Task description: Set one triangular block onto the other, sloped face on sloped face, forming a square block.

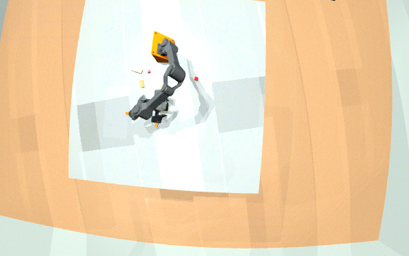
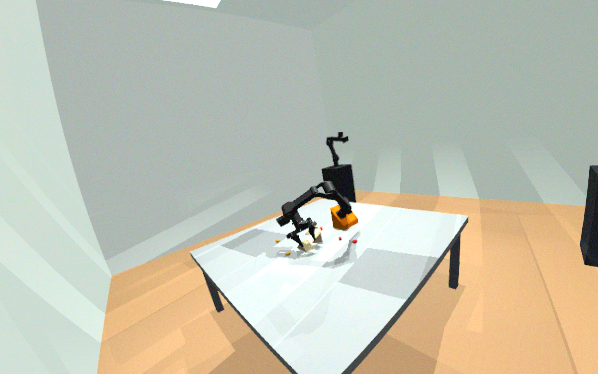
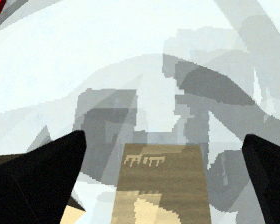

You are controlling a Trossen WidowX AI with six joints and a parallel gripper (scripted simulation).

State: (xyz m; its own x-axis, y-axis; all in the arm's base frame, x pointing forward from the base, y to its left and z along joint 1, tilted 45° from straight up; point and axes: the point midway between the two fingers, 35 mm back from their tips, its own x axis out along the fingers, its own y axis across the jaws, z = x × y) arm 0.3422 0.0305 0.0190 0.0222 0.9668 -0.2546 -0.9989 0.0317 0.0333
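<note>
Now: gripper tip 50 mm to the left of the tan triangular block and 20 mm above it.
</note>
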